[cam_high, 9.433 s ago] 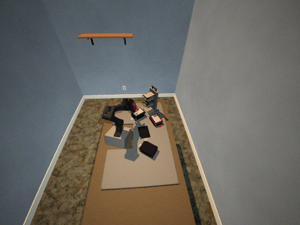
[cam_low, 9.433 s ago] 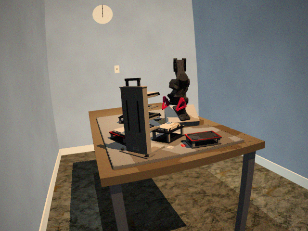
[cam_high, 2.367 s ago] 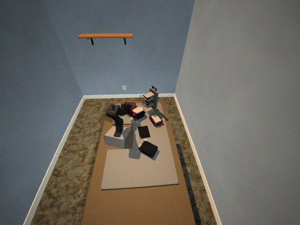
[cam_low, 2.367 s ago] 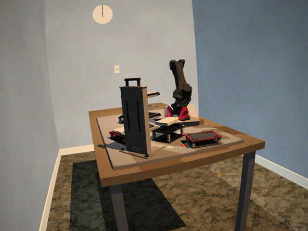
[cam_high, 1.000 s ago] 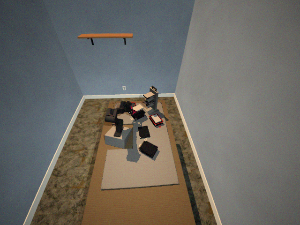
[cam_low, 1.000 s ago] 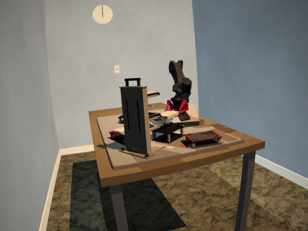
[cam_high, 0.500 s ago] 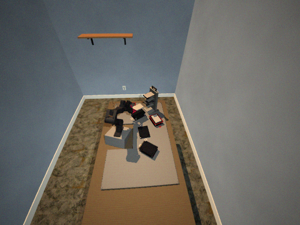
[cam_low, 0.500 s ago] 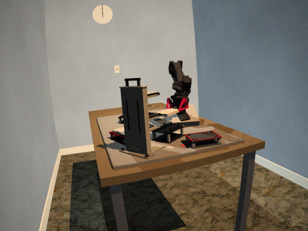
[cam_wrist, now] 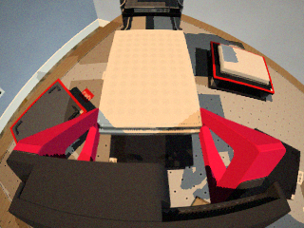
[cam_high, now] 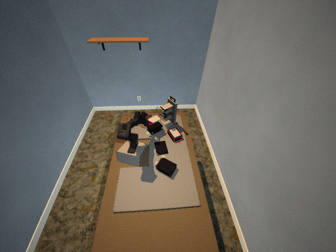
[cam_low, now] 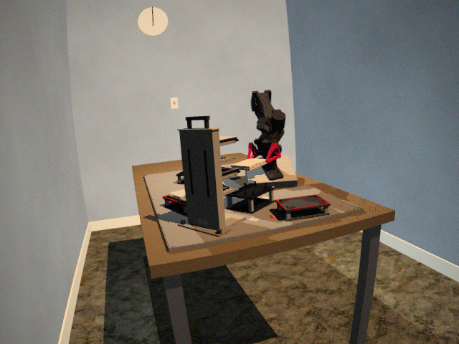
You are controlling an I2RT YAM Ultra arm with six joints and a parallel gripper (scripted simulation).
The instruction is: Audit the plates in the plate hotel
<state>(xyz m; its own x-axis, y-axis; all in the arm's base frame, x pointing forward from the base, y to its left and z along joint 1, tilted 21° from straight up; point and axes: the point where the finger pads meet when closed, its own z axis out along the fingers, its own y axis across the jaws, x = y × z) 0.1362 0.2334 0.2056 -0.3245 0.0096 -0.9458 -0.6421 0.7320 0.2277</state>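
My hand is 40 mm short of the tan well plate and 40 mm to the right of it. Also, from my hand: dark plate 180 mm ahead, 150 mm to the left; then grey back panel 240 mm ahead, 200 mm to the left, 10 mm below; then H1 tag 80 mm ahead, 190 mm to the left, 170 mm below.
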